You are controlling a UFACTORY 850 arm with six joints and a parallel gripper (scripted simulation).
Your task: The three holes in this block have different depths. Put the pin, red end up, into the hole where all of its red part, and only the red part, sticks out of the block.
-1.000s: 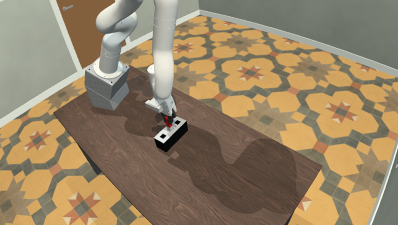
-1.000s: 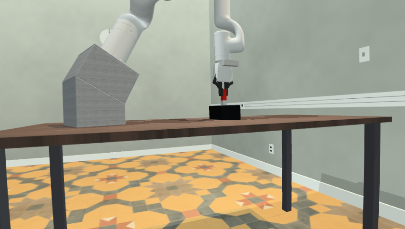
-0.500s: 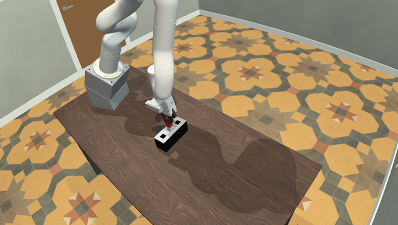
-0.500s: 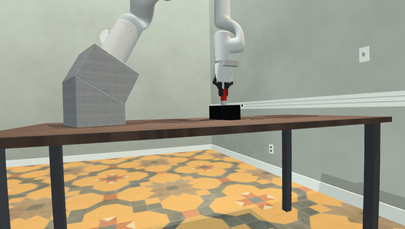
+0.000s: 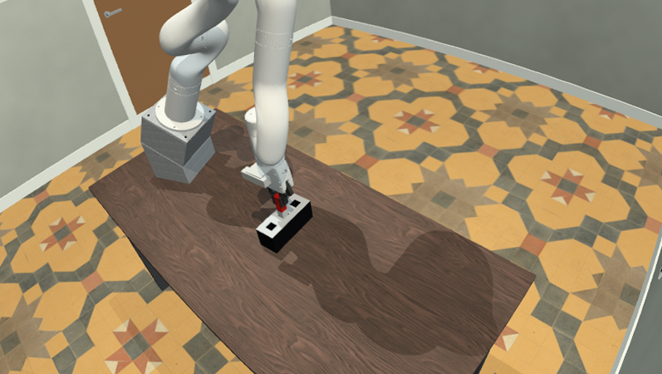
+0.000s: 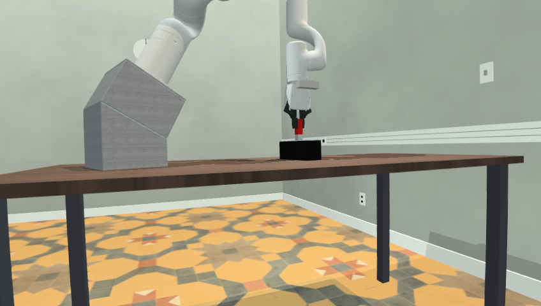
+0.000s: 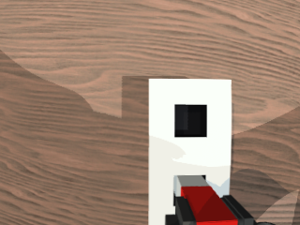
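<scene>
Now: hand 10 mm above the pin. From my hand the other things lie so: black block (100 mm below).
</scene>
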